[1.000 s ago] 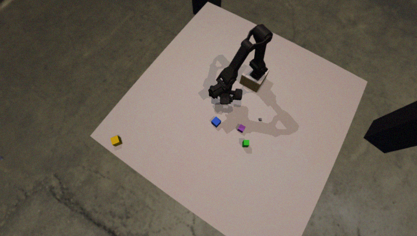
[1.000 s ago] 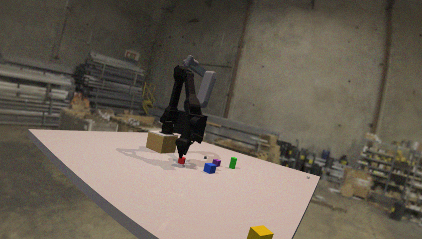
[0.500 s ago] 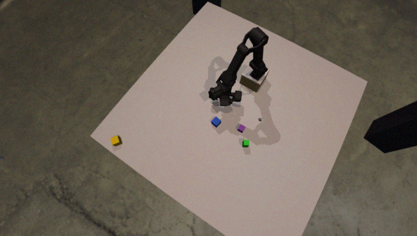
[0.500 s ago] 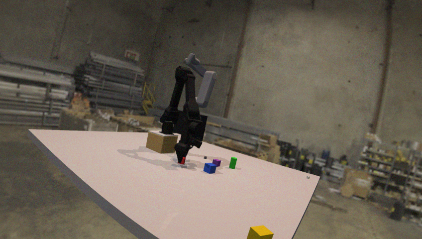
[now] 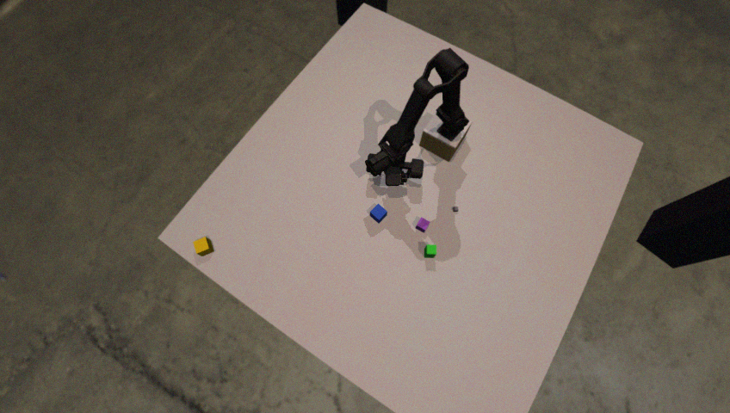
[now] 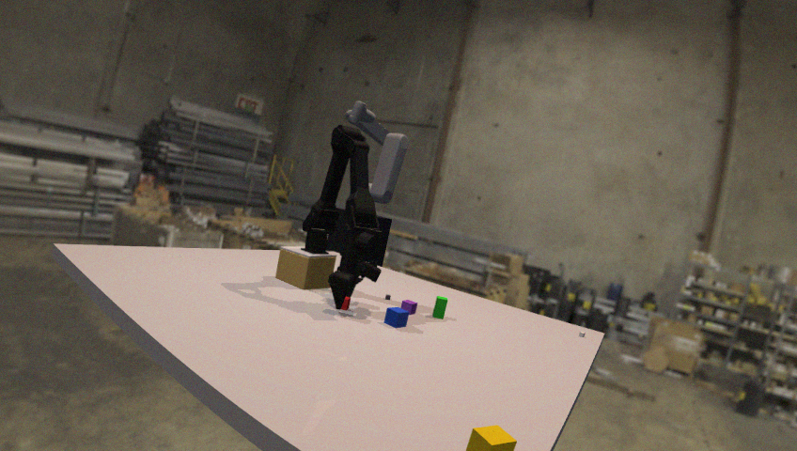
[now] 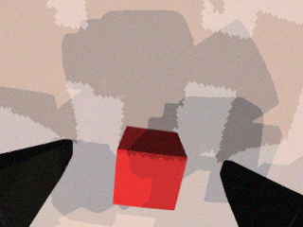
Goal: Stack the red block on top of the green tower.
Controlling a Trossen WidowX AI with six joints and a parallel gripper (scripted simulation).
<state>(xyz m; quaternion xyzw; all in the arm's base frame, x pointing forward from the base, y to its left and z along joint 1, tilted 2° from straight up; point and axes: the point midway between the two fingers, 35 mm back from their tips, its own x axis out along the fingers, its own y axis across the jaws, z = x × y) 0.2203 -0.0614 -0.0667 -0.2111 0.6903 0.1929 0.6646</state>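
Now: the purple block 8 cm ahead of my gripper tip, 19 cm to the left of it and 1 cm above it. The rest, counted from my gripper tip: tiny grey cube: 5 cm behind, 24 cm to the left; blue block: 15 cm ahead, 5 cm to the left, 1 cm above; red block: 1 cm above.
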